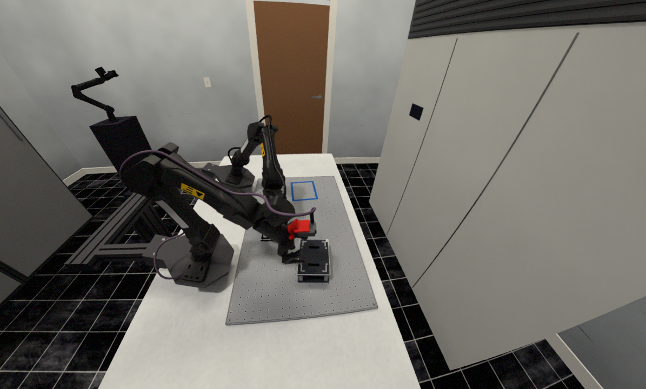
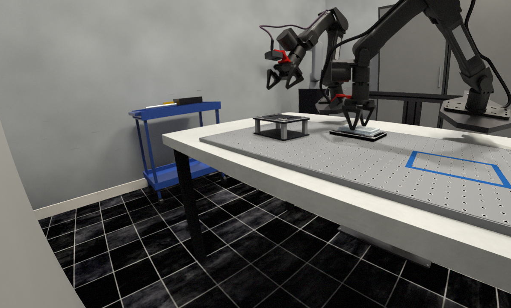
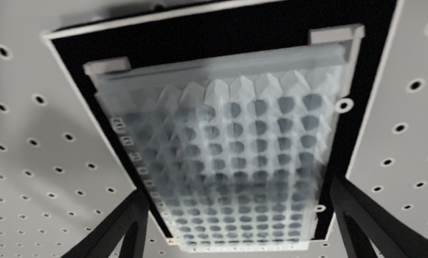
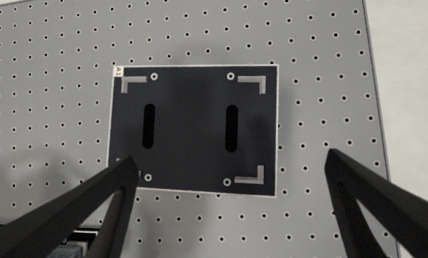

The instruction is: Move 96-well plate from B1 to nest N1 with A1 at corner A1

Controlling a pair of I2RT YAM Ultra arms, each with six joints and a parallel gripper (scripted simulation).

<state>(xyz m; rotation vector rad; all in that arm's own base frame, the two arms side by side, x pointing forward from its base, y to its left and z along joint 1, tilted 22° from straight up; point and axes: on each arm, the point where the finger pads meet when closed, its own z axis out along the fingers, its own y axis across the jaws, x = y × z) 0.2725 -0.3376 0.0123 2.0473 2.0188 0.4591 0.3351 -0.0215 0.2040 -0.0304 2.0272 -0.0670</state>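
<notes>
My left hand is 10 mm above the clear 96-well plate. Also, from my left hand: black nest plate (30 mm below).
The clear 96-well plate is 250 mm to the left of my right hand, 150 mm below it and 130 mm behind it. Round my right hand: black nest plate 250 mm to the left, 160 mm below, 130 mm behind.
</notes>
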